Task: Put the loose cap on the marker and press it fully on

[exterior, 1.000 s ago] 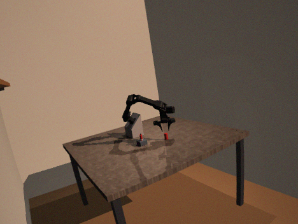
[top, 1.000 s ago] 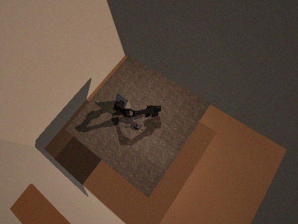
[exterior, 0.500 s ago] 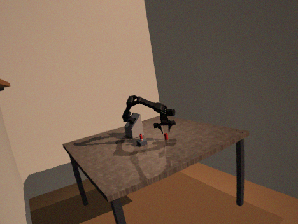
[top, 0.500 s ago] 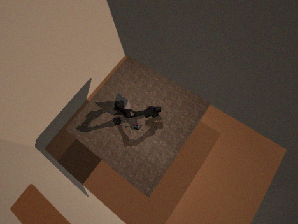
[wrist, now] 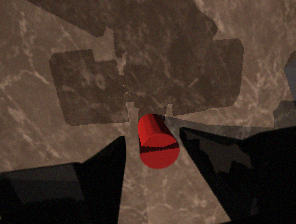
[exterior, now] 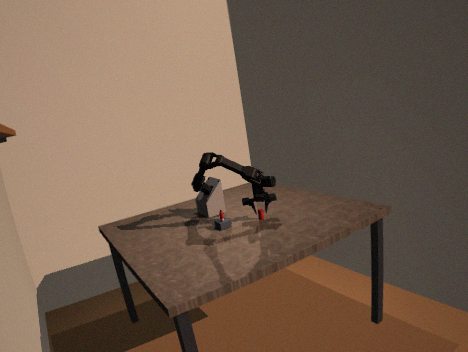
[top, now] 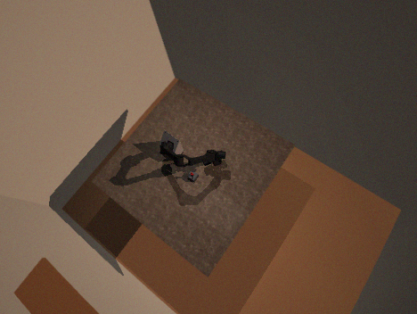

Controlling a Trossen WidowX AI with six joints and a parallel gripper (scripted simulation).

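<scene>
Now: the red cap right at my gripper tip. Round my gripper tip: grey holder block 90 mm behind, 200 mm to the right, 10 mm below.
</scene>
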